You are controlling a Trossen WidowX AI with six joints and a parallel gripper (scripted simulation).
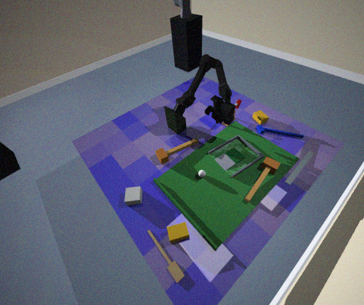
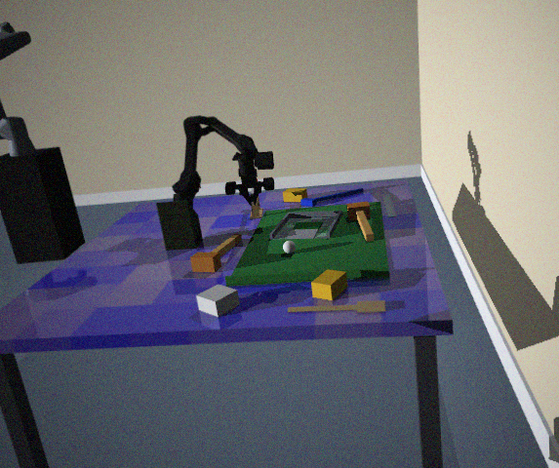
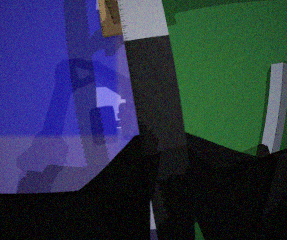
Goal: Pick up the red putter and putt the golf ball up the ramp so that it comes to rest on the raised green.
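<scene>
The red putter lies 11 cm to the left of my gripper tip, 2 cm above it and 1 cm behind it. Also, from my gripper tip: green course (24 cm ahead, 22 cm to the right, 8 cm below); then white golf ball (35 cm to the right, 16 cm ahead, 6 cm below); then grey frame (21 cm ahead, 8 cm to the right, 7 cm below).
</scene>
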